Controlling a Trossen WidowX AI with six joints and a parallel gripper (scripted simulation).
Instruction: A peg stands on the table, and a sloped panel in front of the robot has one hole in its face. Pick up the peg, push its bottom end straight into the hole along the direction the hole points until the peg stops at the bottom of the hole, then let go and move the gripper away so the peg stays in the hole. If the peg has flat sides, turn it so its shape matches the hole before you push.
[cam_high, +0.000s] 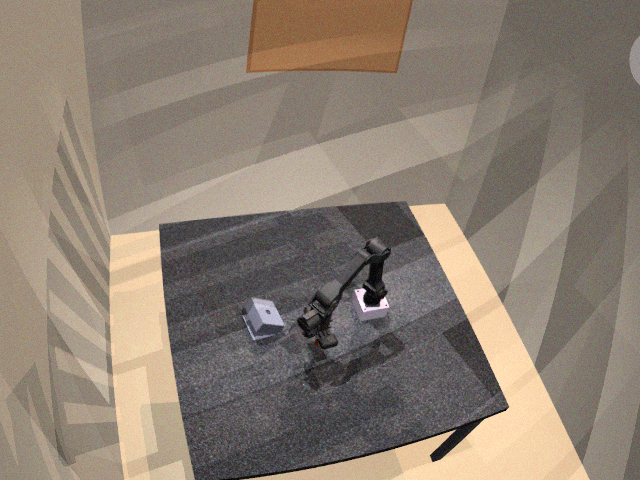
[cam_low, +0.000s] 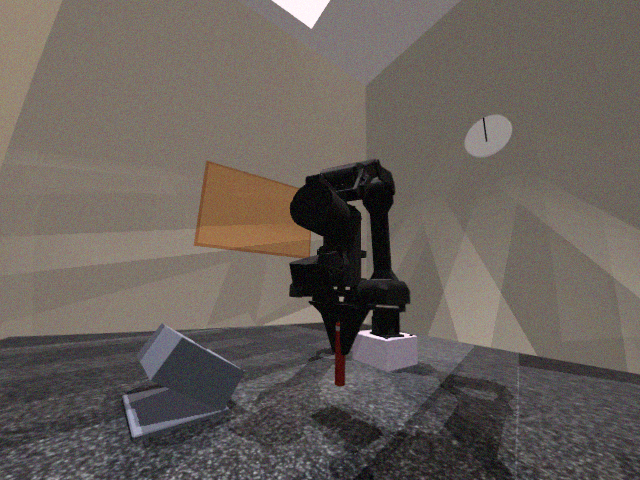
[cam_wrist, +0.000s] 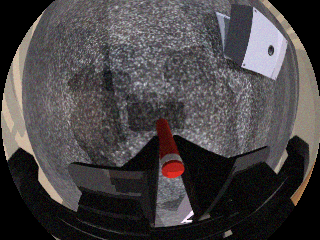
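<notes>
Now: the grey sloped panel 19 cm ahead of my gripper tip, 13 cm to the right of it and 3 cm below it. From my gripper tip the other things lie so: red round peg 2 cm above.
</notes>
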